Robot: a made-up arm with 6 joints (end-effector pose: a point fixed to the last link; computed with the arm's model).
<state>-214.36 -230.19 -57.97 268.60 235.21 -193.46</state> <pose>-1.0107 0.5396 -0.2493 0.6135 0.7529 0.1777 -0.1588</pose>
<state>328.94 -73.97 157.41 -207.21 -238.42 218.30</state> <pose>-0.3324 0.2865 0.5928 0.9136 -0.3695 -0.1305 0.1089</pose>
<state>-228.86 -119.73 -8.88 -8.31 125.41 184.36</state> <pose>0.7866 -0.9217 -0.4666 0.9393 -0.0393 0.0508 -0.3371</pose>
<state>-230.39 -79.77 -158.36 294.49 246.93 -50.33</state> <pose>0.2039 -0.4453 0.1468 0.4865 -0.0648 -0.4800 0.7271</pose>
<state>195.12 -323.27 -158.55 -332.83 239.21 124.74</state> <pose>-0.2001 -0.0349 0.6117 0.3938 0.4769 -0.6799 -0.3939</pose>
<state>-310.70 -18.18 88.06 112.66 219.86 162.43</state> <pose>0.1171 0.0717 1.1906 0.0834 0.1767 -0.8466 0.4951</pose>
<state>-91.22 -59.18 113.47 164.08 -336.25 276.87</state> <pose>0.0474 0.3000 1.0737 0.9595 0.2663 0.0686 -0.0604</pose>
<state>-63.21 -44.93 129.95 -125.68 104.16 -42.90</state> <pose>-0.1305 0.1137 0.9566 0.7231 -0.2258 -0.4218 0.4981</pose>
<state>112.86 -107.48 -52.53 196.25 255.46 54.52</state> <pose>0.3903 -1.0800 -0.5045 0.8605 0.4533 0.1332 -0.1908</pose>
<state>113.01 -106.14 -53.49 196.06 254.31 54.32</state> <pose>0.3967 -1.0860 -0.4802 0.8667 0.4418 0.1305 -0.1915</pose>
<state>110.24 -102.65 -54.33 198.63 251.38 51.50</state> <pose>0.3494 -1.1316 -0.4090 0.8714 0.4105 0.0947 -0.2514</pose>
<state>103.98 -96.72 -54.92 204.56 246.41 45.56</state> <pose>0.2249 -1.2052 -0.2821 0.8535 0.3544 0.0188 -0.3816</pose>
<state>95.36 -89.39 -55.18 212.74 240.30 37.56</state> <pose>0.0344 -1.2594 -0.1215 0.7835 0.2819 -0.0831 -0.5476</pose>
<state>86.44 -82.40 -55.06 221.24 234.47 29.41</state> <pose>-0.1700 -1.2619 0.0326 0.6649 0.2114 -0.1853 -0.6920</pose>
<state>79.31 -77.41 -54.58 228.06 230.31 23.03</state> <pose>-0.3293 -1.2292 0.1429 0.5444 0.1615 -0.2630 -0.7800</pose>
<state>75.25 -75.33 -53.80 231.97 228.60 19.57</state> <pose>-0.4172 -1.2007 0.1911 0.4700 0.1404 -0.3039 -0.8167</pose>
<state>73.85 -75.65 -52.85 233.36 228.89 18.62</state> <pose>-0.4489 -1.1929 0.1889 0.4463 0.1419 -0.3151 -0.8255</pose>
